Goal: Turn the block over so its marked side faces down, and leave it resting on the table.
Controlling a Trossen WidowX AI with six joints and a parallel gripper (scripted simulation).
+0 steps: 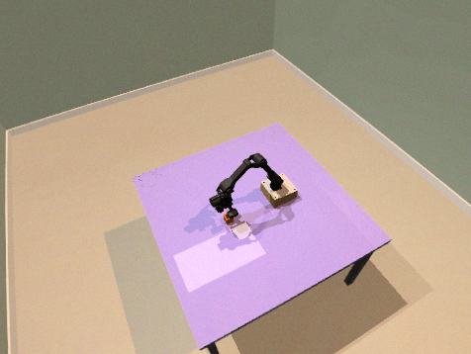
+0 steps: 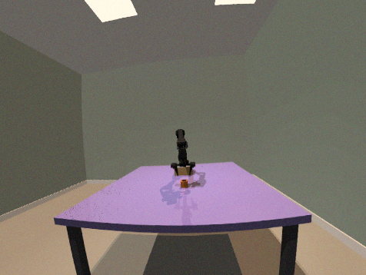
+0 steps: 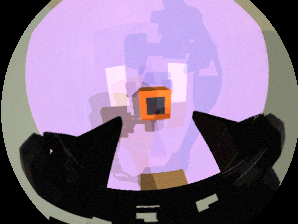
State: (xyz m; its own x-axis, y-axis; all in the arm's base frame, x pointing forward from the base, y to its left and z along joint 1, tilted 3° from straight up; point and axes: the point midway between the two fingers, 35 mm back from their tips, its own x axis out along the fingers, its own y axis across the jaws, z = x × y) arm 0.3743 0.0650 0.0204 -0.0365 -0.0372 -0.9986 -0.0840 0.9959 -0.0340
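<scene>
The block is 5 cm below my gripper tip.
</scene>
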